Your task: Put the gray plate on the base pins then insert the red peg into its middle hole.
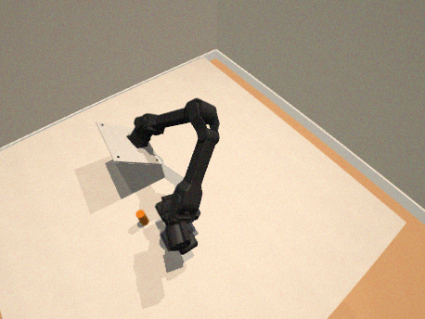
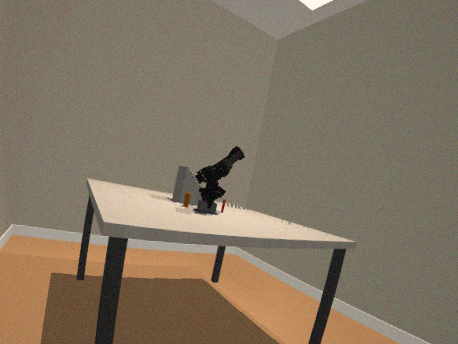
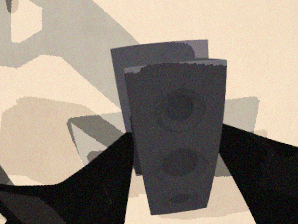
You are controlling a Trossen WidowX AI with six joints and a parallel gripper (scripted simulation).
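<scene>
The base lies 20 mm below my gripper tip. Round my gripper tip: orange cylinder (120 mm behind, 60 mm to the right, 10 mm above); gray plate (20 mm above); red peg (180 mm to the left, 90 mm behind, 10 mm above).
</scene>
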